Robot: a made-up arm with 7 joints. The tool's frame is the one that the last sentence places.
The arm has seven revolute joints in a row. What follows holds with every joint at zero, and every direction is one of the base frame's. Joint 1 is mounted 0.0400 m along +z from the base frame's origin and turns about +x. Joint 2 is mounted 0.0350 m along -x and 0.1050 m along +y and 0.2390 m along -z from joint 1 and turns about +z. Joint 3 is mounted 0.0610 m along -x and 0.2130 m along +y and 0.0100 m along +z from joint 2 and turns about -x. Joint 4 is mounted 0.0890 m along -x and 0.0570 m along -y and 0.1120 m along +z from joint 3 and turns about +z. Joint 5 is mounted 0.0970 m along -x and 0.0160 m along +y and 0.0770 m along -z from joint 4 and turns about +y. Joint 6 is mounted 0.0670 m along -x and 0.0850 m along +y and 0.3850 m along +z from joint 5 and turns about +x. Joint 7 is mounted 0.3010 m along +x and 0.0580 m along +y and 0.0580 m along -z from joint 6 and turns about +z. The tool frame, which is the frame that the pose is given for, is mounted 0.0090 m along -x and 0.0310 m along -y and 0.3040 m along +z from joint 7; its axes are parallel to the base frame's.
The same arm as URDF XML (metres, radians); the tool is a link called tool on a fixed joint. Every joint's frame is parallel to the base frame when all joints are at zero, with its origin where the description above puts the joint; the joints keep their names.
<robot name="arm">
  <joint name="joint 1" type="continuous">
    <parent link="base"/>
    <child link="link1"/>
    <origin xyz="0.0000 0.0000 0.0400"/>
    <axis xyz="1 0 0"/>
  </joint>
  <joint name="joint 2" type="continuous">
    <parent link="link1"/>
    <child link="link2"/>
    <origin xyz="-0.0350 0.1050 -0.2390"/>
    <axis xyz="0 0 1"/>
  </joint>
  <joint name="joint 3" type="continuous">
    <parent link="link2"/>
    <child link="link3"/>
    <origin xyz="-0.0610 0.2130 0.0100"/>
    <axis xyz="-1 0 0"/>
  </joint>
  <joint name="joint 4" type="continuous">
    <parent link="link3"/>
    <child link="link4"/>
    <origin xyz="-0.0890 -0.0570 0.1120"/>
    <axis xyz="0 0 1"/>
  </joint>
  <joint name="joint 5" type="continuous">
    <parent link="link4"/>
    <child link="link5"/>
    <origin xyz="-0.0970 0.0160 -0.0770"/>
    <axis xyz="0 1 0"/>
  </joint>
  <joint name="joint 6" type="continuous">
    <parent link="link5"/>
    <child link="link6"/>
    <origin xyz="-0.0670 0.0850 0.3850"/>
    <axis xyz="1 0 0"/>
  </joint>
  <joint name="joint 7" type="continuous">
    <parent link="link6"/>
    <child link="link7"/>
    <origin xyz="0.3010 0.0580 -0.0580"/>
    <axis xyz="0 0 1"/>
  </joint>
  <joint name="tool_fixed" type="fixed">
    <parent link="link7"/>
    <child link="tool"/>
    <origin xyz="-0.0090 -0.0310 0.3040"/>
  </joint>
  <link name="base"/>
  <link name="link1"/>
  <link name="link2"/>
  <link name="link3"/>
  <link name="link4"/>
  <link name="link5"/>
  <link name="link6"/>
  <link name="link7"/>
  <link name="tool"/>
</robot>

